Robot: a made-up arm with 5 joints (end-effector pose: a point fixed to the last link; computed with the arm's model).
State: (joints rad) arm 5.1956 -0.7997 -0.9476 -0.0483 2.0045
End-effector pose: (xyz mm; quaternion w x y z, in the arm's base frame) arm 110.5 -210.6 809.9 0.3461 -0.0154 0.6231 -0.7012
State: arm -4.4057 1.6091 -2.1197 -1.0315 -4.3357
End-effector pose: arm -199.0 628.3 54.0 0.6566 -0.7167 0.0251 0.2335
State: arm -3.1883 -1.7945 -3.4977 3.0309 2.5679
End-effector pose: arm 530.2 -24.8 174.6 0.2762 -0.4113 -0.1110 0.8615
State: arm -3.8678 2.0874 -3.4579 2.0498 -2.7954
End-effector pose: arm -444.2 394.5 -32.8 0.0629 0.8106 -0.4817 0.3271
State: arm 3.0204 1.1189 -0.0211 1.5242 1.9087
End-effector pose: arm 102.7 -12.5 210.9 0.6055 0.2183 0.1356 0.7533
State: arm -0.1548 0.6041 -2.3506 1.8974 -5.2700
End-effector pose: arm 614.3 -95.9 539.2 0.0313 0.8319 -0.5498 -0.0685
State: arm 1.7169 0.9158 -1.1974 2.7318 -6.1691
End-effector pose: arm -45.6 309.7 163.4 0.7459 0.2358 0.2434 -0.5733
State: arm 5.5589 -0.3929 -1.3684 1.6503 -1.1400
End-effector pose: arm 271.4 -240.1 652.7 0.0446 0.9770 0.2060 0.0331
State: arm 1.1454 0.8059 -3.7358 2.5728 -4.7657
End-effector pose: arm 156.7 346.0 758.2 0.1726 -0.9671 0.1820 -0.0421
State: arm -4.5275 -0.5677 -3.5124 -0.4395 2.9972
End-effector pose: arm 105.0 -561.2 671.9 0.5346 0.5172 -0.3698 0.5567
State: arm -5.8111 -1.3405 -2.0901 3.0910 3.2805
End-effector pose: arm -304.0 -155.2 665.6 0.1612 -0.1634 0.9720 0.0508
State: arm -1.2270 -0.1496 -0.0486 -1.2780 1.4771
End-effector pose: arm 93.5 -261.0 368.6 0.0839 -0.1605 0.7221 -0.6677
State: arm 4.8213 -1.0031 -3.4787 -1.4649 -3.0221
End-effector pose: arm -58.6 536.1 386.3 0.1311 -0.7008 -0.6934 -0.1041
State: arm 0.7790 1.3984 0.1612 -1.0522 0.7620
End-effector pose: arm -8.0 -7.9 76.1 0.1748 0.9680 0.0082 -0.1801
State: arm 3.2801 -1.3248 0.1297 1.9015 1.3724
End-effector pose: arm -61.8 -8.6 238.7 0.2518 0.5428 0.7653 0.2371
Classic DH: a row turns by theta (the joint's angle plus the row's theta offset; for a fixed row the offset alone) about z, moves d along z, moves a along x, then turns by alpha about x. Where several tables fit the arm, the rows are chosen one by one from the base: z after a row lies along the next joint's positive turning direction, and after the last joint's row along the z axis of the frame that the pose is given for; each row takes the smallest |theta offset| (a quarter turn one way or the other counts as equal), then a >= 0, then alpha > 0; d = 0 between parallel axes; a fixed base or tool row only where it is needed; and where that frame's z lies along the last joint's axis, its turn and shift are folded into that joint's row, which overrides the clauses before.
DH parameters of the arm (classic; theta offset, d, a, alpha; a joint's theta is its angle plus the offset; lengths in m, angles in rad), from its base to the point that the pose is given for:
joint 1: 0 0.304 0 -1.5708
joint 2: -1.3847 0 0.3134 0
joint 3: -0.4094 0 -0.3569 0
joint 4: -1.3476 0 -0.088 1.5708
joint 5: 3.1416 0.112 0 0

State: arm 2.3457 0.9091 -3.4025 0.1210 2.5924
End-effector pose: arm -308.1 314.7 914.3 0.5775 -0.3723 0.0462 0.7251
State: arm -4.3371 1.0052 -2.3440 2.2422 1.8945
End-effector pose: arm -225.2 571.7 278.6 0.4101 0.8994 0.0232 0.1495
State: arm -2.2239 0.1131 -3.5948 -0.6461 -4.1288
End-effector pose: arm 146.0 190.8 893.6 0.0306 0.2744 0.3858 0.8803
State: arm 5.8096 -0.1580 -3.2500 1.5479 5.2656
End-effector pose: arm -68.4 35.0 1048.5 0.5439 0.5758 0.1606 0.5890
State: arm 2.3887 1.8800 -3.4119 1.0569 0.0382
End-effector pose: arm -551.7 517.0 161.1 0.2205 -0.3745 -0.8969 -0.0823
